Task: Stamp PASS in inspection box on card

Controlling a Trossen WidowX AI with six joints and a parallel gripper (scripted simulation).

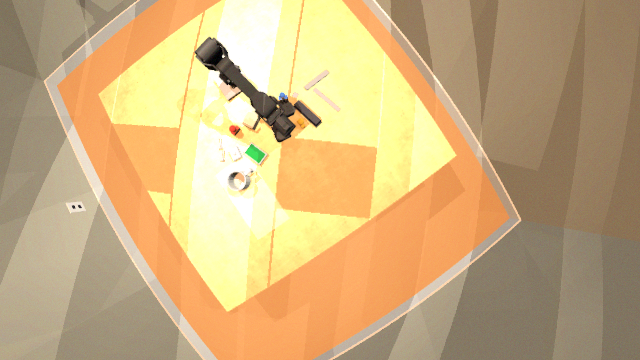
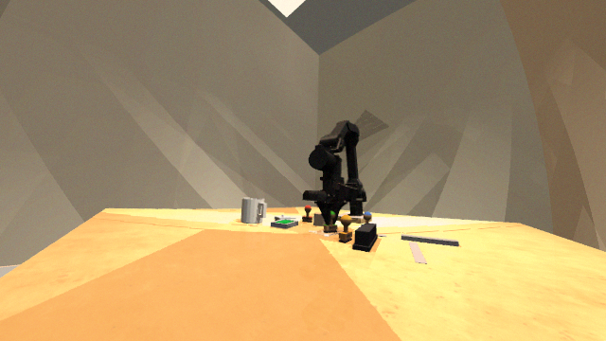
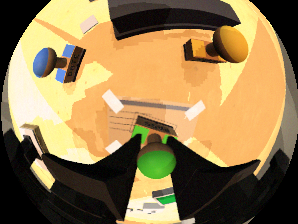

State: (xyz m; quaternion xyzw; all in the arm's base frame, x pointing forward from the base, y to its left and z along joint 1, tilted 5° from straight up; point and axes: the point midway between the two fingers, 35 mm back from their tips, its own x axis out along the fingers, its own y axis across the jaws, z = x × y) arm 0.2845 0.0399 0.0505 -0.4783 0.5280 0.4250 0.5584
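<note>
Right now the green-knobbed stamp is right at my gripper tip. Also, from my gripper tip: orange-knobbed stamp 6 cm ahead, 8 cm to the left; blue-knobbed stamp 8 cm behind, 8 cm to the left; pale card 3 cm below.
</note>
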